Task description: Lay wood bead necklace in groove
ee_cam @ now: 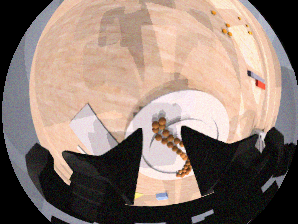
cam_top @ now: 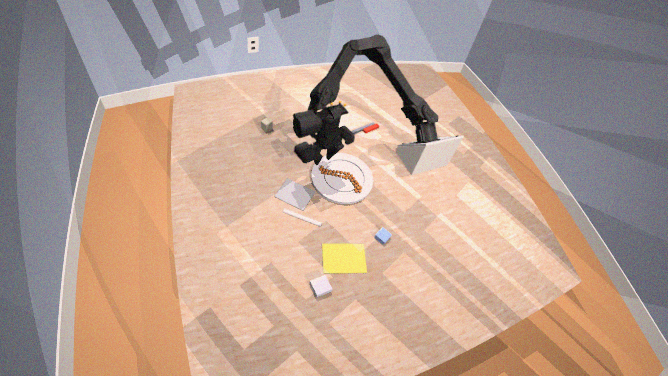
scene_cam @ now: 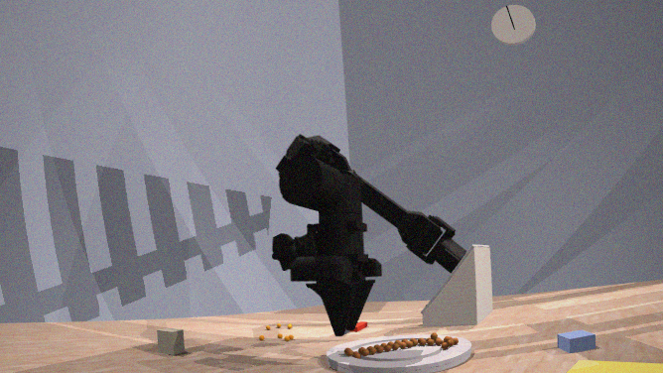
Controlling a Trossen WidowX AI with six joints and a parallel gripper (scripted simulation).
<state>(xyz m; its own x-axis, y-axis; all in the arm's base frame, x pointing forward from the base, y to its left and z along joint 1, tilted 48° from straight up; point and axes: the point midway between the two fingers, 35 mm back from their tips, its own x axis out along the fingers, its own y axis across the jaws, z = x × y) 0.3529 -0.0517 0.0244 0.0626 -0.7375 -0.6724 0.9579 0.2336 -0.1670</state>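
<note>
Now: gripper tip 11 cm short of the grey sheet, 7 cm to the right of it and 4 cm above it. Round my gripper tip: stick 11 cm ahead, 16 cm to the left, 4 cm below; then red-tipped tool 24 cm behind, 15 cm to the right, 4 cm below; then beige cube 13 cm ahead, 24 cm to the right, 3 cm below.
</note>
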